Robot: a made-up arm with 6 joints.
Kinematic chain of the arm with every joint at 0, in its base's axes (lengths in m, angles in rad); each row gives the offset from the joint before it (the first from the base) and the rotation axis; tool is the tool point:
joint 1: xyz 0 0 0.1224 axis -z
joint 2: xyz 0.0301 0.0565 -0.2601 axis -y
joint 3: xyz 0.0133 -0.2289 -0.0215 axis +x
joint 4: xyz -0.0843 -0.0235 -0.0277 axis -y
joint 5: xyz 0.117 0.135 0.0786 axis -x
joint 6: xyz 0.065 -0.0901 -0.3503 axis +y
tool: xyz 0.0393 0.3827 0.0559
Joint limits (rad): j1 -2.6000..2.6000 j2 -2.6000..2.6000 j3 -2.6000..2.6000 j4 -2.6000..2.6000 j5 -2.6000..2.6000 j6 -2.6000..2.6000
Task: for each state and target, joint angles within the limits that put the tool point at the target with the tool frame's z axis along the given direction. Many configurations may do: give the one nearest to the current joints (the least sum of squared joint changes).
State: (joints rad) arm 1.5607 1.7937 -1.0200 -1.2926 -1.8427 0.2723
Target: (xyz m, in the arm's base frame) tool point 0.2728 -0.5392 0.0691 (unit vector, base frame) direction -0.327 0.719 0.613
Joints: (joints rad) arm 0.8817 1.5416 -1.5605 -0.4246 -1.0591 0.4673
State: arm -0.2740 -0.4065 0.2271 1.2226 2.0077 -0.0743
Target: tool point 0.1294 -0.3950 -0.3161 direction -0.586 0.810 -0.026
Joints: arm -0.1340 -0.6101 0.2304 0.4354 1.9146 -0.5733
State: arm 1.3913 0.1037 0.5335 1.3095 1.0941 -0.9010
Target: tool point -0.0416 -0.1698 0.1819 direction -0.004 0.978 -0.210
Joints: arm 1.3350 0.7117 1.0256 1.1235 0.5726 -0.3340
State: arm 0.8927 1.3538 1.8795 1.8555 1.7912 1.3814
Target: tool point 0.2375 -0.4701 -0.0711 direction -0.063 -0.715 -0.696
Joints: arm 0.4290 1.8938 2.3141 2.4074 1.3113 1.0831
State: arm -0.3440 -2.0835 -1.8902 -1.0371 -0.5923 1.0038
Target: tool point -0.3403 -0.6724 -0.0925 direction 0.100 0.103 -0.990
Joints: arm 0.0861 -2.0236 -2.2875 -0.9165 -0.7254 0.8026
